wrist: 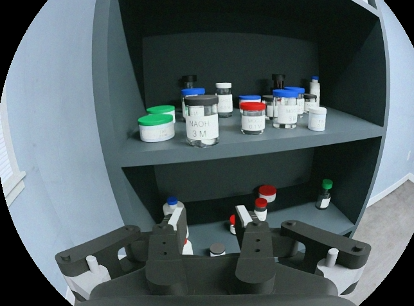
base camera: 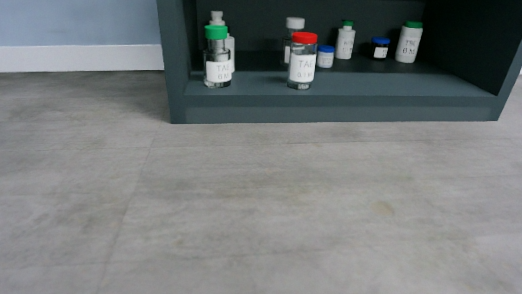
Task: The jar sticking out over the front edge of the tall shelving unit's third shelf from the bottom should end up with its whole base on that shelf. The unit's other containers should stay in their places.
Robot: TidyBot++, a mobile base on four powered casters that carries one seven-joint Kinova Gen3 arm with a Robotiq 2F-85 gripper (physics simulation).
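Frame: origin at the arm's base, x back, y right, z up, level; millimetres.
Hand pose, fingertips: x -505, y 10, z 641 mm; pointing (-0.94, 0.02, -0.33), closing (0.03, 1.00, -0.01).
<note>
Things, the pixels of their top centre, and the offset from my fingertips. Level surfaces: height alone.
- bottom shelf, height of its surface: dz -961 mm
- green-lidded bottle, centre of its top: (base camera: 215, 26) dx -354, dy -121, dz -818 mm
- red-lidded jar, centre of its top: (base camera: 304, 34) dx -362, dy +93, dz -829 mm
The jar with the dark grey lid and the label NAOH 3 M (wrist: 202, 127) stands upright at the front edge of the third shelf (wrist: 260, 143), its base reaching the front edge in the wrist view. My gripper (wrist: 210, 218) is partly open, with nothing between its fingers. In the wrist view the fingertips show below the jar, in front of the opening under that shelf. The gripper does not touch the jar. The jar does not show in the base camera view.
A green-lidded tub (wrist: 156, 128) stands just left of the jar, a red-lidded jar (wrist: 252, 119) to its right, and blue-lidded jars behind and right. Containers stand on the shelf below. The bottom shelf (base camera: 350, 87) holds a green-lidded bottle (base camera: 218, 65) and a red-lidded jar (base camera: 302, 65) near its front.
</note>
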